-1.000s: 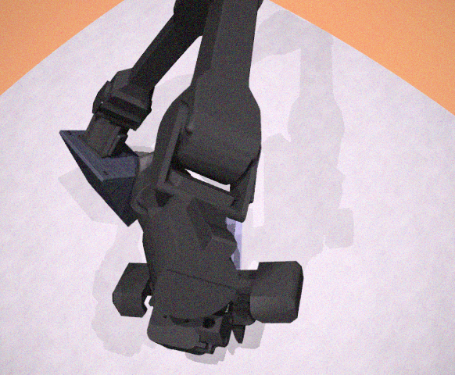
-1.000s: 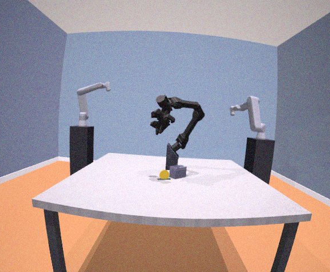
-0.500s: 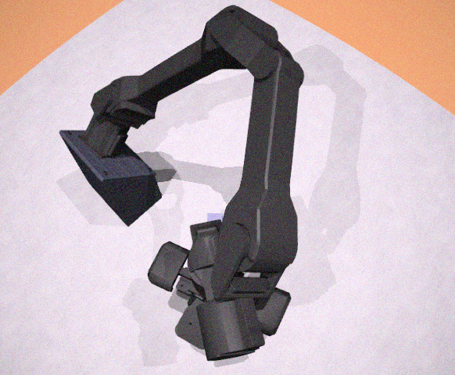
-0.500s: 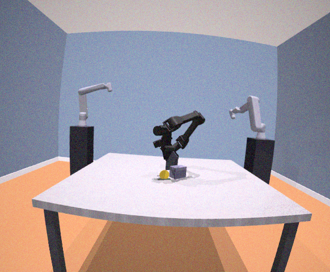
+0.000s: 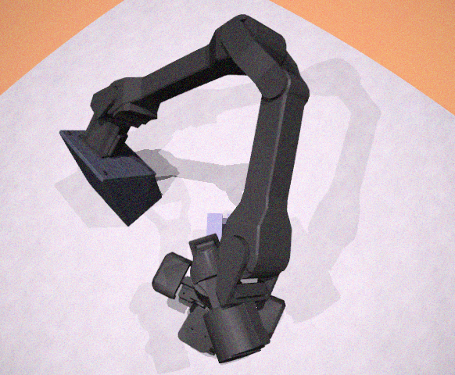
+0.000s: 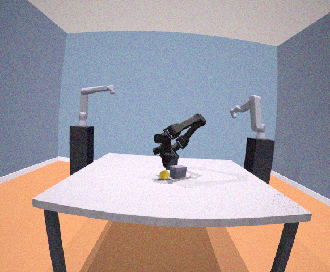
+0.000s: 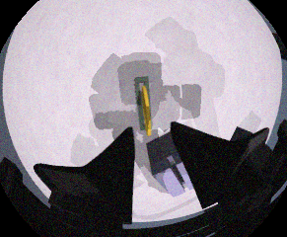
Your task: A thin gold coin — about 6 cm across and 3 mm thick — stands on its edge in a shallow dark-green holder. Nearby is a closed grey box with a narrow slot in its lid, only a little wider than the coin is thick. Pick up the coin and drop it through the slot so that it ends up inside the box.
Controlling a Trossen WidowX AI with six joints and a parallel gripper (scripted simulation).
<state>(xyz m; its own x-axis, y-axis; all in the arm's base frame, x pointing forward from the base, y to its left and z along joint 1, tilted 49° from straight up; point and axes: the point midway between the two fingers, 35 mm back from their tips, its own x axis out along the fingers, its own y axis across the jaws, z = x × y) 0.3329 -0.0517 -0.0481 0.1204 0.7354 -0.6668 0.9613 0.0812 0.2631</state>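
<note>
Now: gripper tip 50 mm above the gold coin.
</note>
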